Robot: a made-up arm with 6 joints.
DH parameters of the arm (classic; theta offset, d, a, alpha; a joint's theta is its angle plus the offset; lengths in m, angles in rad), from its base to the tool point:
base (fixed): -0.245 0 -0.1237 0
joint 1: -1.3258 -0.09 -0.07 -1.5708
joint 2: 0 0.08 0.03 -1.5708
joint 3: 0 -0.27 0.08 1.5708
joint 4: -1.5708 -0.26 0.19 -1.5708
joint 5: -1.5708 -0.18 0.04 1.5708
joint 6: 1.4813 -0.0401 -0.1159 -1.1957
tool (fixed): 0.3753 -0.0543 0 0
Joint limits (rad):
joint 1: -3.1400..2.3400
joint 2: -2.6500..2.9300
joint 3: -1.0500..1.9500
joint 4: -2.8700..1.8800
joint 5: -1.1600..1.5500
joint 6: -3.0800..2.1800
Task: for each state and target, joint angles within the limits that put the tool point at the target. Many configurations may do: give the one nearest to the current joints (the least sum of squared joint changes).
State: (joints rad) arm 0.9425 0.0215 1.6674 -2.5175 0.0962 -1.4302
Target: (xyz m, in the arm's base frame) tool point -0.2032 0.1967 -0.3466
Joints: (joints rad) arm 0.6882 -0.7634 1.6348 -2.2571 -0.2350 -1.0074
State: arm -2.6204 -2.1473 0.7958 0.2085 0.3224 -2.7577
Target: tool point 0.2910 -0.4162 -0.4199
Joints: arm -2.6696 -1.7880 0.9607 0.4860 -0.1155 -2.0639
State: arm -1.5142 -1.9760 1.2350 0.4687 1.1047 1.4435
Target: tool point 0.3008 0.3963 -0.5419
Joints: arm -1.2209 -2.1670 1.2235 0.7094 1.0690 1.6351
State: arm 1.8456 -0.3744 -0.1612 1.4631 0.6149 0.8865
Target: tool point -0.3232 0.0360 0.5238
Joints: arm 1.7704 -0.8335 -0.2191 1.4222 0.1592 1.1000
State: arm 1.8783 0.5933 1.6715 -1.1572 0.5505 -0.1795
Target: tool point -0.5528 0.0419 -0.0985
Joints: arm 2.2347 -0.0601 1.4725 -1.4159 0.7459 -0.3386
